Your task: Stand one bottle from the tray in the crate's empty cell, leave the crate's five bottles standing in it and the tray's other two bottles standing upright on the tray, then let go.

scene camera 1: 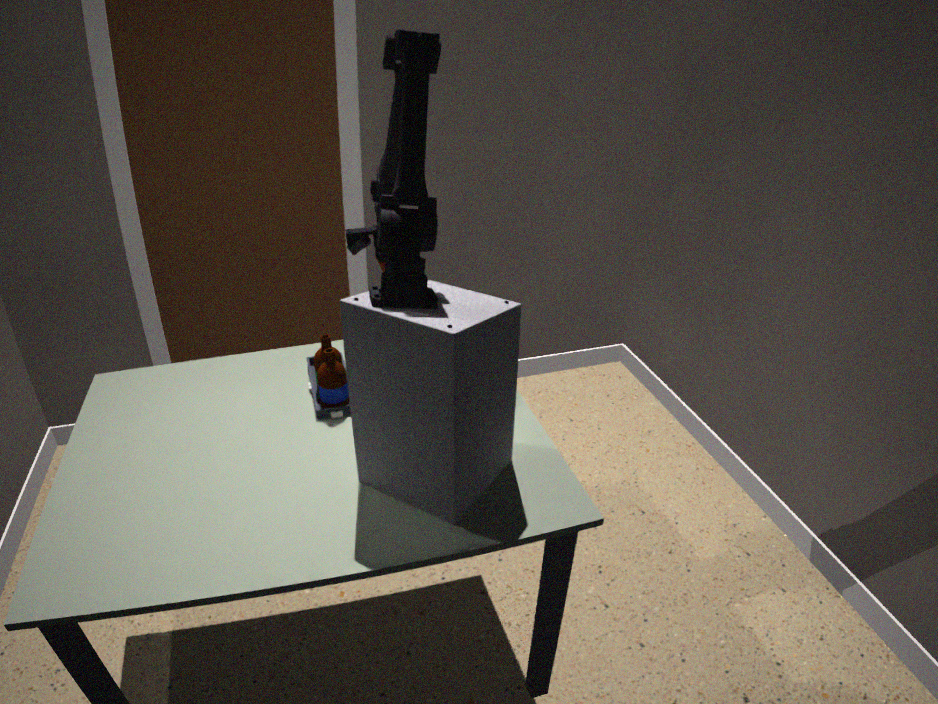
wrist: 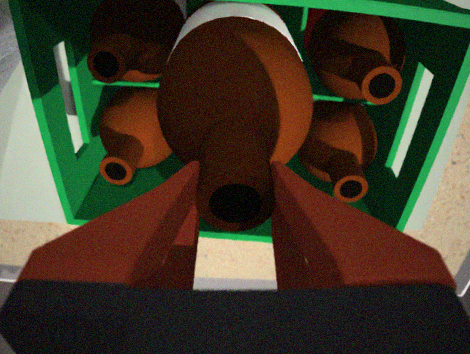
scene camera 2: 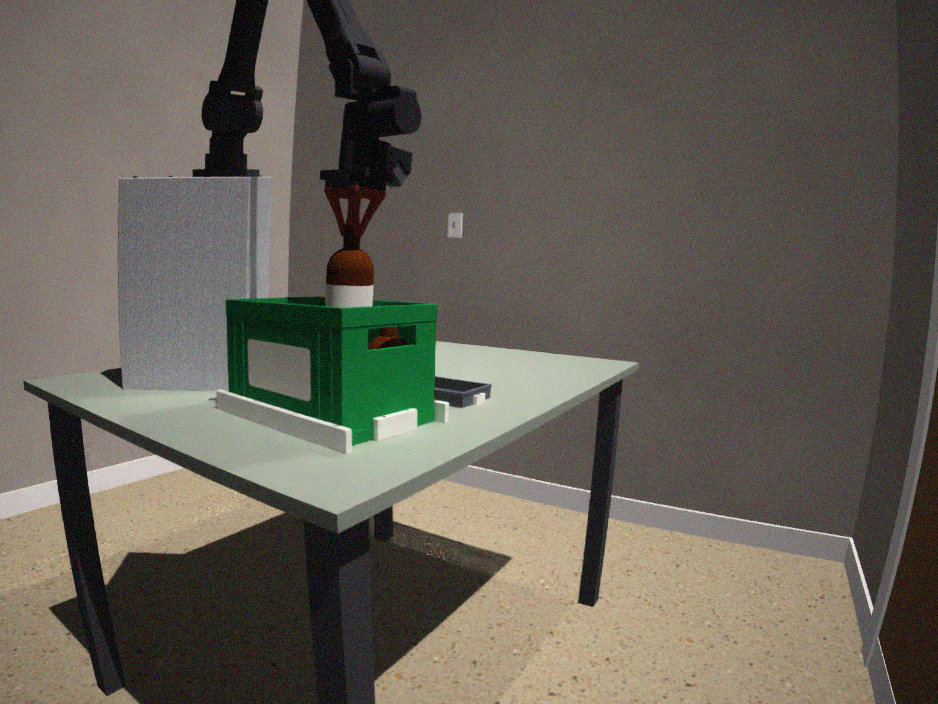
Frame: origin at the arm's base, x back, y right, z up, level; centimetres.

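Seen in the pictures: gripper, fingertip midpoint: [wrist: 235,176] [scene camera 2: 351,236]; arm's base at its link origin: [scene camera 1: 402,301] [scene camera 2: 226,176].
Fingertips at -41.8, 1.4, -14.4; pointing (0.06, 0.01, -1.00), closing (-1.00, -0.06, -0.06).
Note:
Pixels of each thing's middle, then the offset from my fingertips to it, as dx, dy, dz. Level surfaces: height alone.
- brown bottle with a white label, body centre: [wrist: 234,97] [scene camera 2: 350,276] +0.4, -0.3, -6.1
- green crate at the middle of its body: [wrist: 241,88] [scene camera 2: 326,359] +0.3, +4.4, -18.6
- table at its surface level: dz -27.3
My gripper [scene camera 2: 351,231] [wrist: 235,176] is shut on the neck of a brown bottle with a white label [scene camera 2: 350,267] [wrist: 240,95]. The bottle hangs upright, its lower part hidden below the rim of the green crate [scene camera 2: 387,387] [wrist: 225,237]; its base cannot be seen. Several brown bottles stand in the crate, among them a left near one [wrist: 145,125], a left far one [wrist: 135,25], a right near one [wrist: 345,135] and a right far one [wrist: 350,45]. The held bottle hides the middle cells. Two bottles, a front one [scene camera 1: 331,384] and a rear one [scene camera 1: 326,352], stand upright on the dark tray [scene camera 1: 312,395] [scene camera 2: 463,392].
A tall grey pedestal [scene camera 1: 409,401] [scene camera 2: 181,280] carries the arm and hides the crate in scene camera 1. White guide strips, a long one [scene camera 2: 284,420] and a short one [scene camera 2: 395,424], lie along the crate's base on the table [scene camera 1: 204,469] [scene camera 2: 530,363].

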